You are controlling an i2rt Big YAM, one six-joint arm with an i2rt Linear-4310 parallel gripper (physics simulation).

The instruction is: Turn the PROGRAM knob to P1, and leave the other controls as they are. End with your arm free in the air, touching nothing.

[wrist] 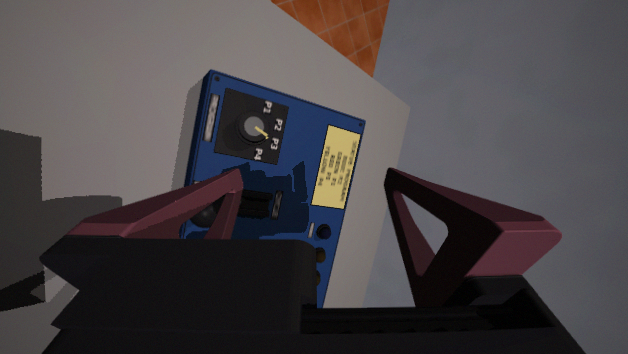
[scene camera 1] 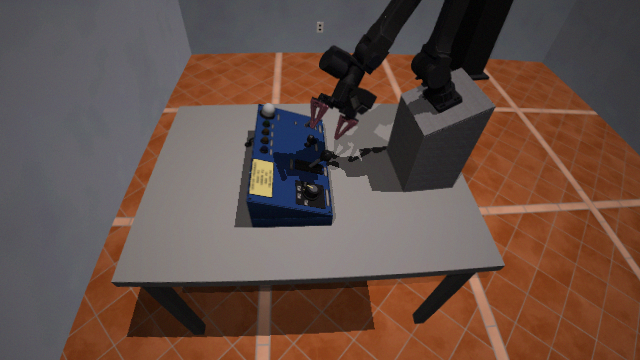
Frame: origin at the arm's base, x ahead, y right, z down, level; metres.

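Seen in the pictures: gripper, fingertip midpoint: (wrist: 313, 176) (scene camera 1: 323, 133); arm's base, origin of the base link: (scene camera 1: 442, 97).
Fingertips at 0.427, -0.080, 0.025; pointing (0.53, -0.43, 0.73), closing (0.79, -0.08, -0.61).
Note:
Offsets run from my fingertips to a thing's top centre, as dx, dy, dz. "*": to the spot under its first point. Level surfaces: height alone.
The PROGRAM knob @[+0.040, -0.037, +0.184] (scene camera 1: 311, 191) (wrist: 253, 127) is a round dark knob with a grey top on a black plate @[+0.045, -0.036, +0.204] (scene camera 1: 302, 200) (wrist: 227, 142) marked P1, P2, P3 and P4. In the wrist view its yellow pointer @[* +0.045, -0.030, +0.187] (wrist: 261, 132) points at P3. The plate is at one end of the blue control panel @[dz +0.195] (scene camera 1: 287, 197) (wrist: 305, 125). My gripper (scene camera 1: 327, 131) (wrist: 313, 176) is wide open and empty. It hangs in the air above the panel's other half, away from the knob.
The panel also carries a slotted lever @[-0.035, +0.072, +0.141] (scene camera 1: 326, 156), a smaller black control @[-0.002, +0.200, +0.175] (scene camera 1: 310, 140), a white dome @[* +0.128, +0.332, +0.134] (scene camera 1: 268, 110), several dark round lamps and a yellow label @[* +0.194, +0.021, +0.170] (scene camera 1: 261, 178) (wrist: 336, 166). The panel stands on a grey table @[dz +0.305] (scene camera 1: 200, 245). A grey block (scene camera 1: 437, 150) stands under the arm's base.

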